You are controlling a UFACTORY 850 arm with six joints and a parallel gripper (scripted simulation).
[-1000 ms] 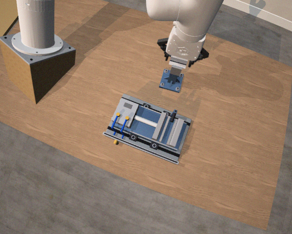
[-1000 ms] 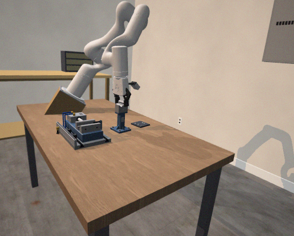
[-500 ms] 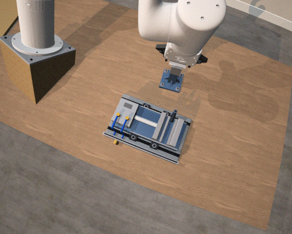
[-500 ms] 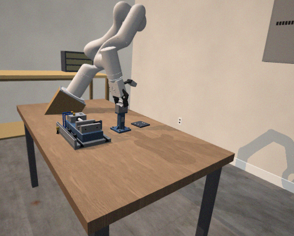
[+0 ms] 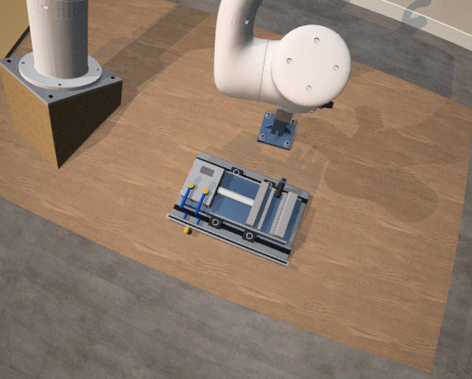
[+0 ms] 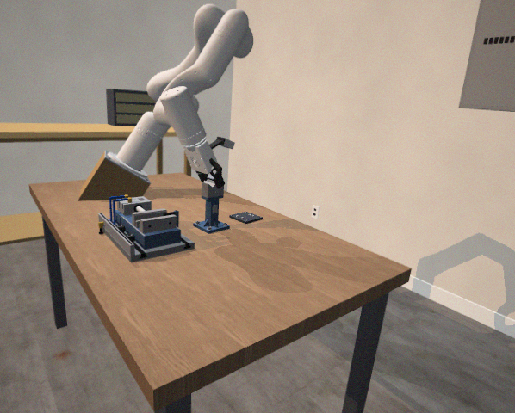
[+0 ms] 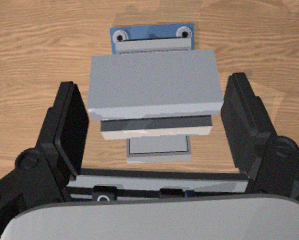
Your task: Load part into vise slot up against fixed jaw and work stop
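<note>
My gripper is now 1 cm above the part. The rest, counted from my hand: work stop 8 cm ahead, 17 cm to the right, 8 cm below; then V-block post 11 cm below; then infeed plate 5 cm behind, 16 cm to the left, 16 cm below.
</note>
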